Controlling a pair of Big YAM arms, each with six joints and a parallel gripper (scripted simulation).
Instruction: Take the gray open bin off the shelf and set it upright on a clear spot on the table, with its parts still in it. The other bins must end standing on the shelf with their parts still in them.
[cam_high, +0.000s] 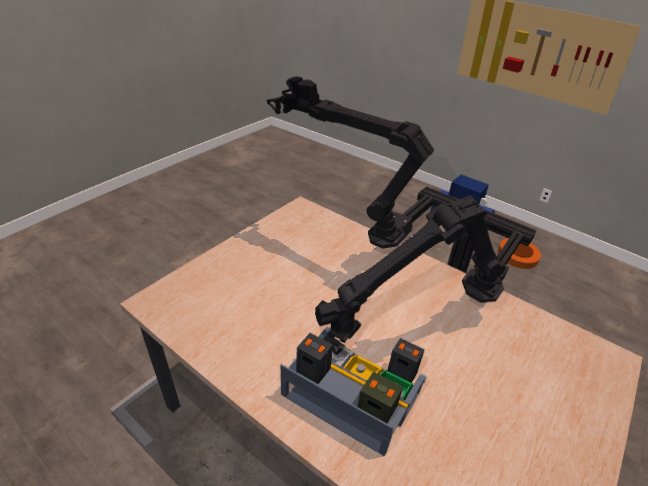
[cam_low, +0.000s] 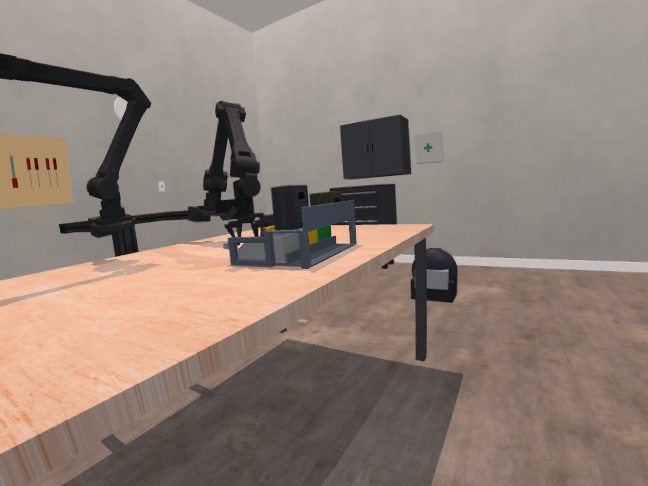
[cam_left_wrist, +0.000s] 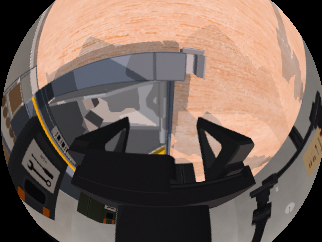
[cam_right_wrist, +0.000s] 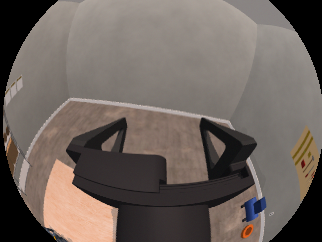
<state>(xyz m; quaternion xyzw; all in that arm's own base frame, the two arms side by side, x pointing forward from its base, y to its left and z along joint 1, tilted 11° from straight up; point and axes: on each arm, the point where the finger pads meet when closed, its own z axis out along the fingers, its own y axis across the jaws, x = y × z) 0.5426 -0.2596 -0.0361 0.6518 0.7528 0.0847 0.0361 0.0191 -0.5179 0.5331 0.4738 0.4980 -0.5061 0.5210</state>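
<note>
My left gripper is now 80 mm short of the gray open bin, 10 mm to the right of it and 10 mm above it. The rest, counted from my left hand: yellow bin (120 mm to the left, 60 mm ahead, 10 mm below); gray shelf (130 mm to the left, 90 mm ahead, 10 mm above); green bin (230 mm to the left, 50 mm ahead, 10 mm below).
</note>
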